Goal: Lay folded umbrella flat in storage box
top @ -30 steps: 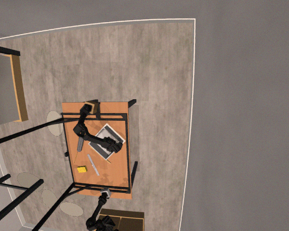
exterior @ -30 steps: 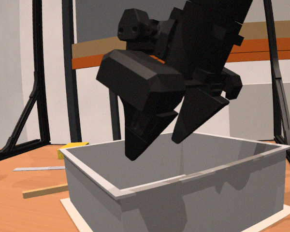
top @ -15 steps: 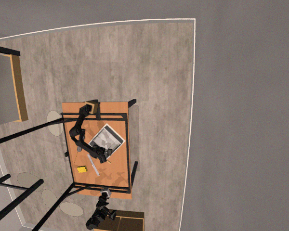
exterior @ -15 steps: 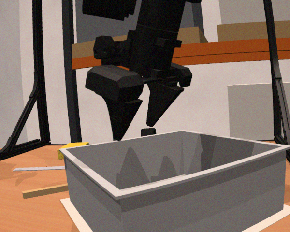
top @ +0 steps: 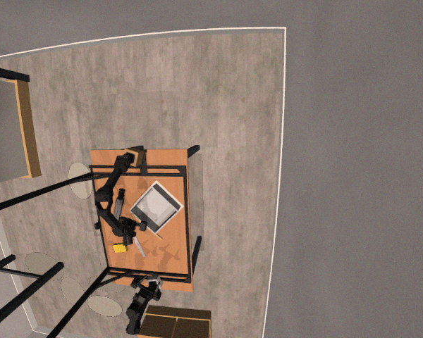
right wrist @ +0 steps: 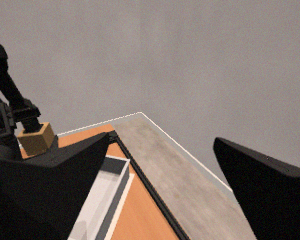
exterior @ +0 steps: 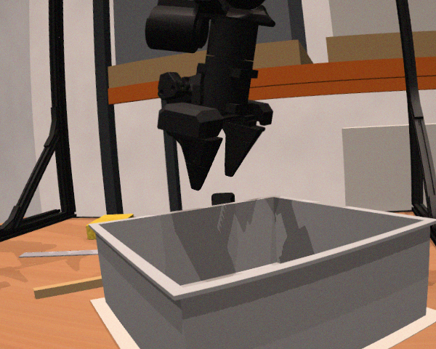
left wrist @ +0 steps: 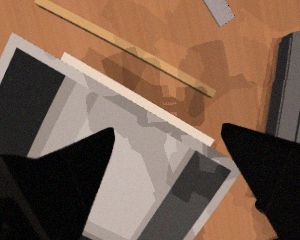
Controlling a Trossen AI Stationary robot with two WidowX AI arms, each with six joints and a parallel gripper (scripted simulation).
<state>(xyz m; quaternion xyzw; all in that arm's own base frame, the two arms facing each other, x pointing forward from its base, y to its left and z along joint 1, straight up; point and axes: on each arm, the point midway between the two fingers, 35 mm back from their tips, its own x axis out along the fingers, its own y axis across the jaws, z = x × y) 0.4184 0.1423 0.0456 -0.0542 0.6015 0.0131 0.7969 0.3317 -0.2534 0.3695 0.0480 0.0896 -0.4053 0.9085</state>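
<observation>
Right now my left hand is 190 mm past the folded umbrella, 130 mm above it and 70 mm to the right of it. The rest, counted from my left hand: storage box (110 mm below, 110 mm ahead, 60 mm to the left); then thin wooden stick (150 mm below, 120 mm to the right, 10 mm ahead); then metal ruler (260 mm to the right, 160 mm below, 110 mm behind).
</observation>
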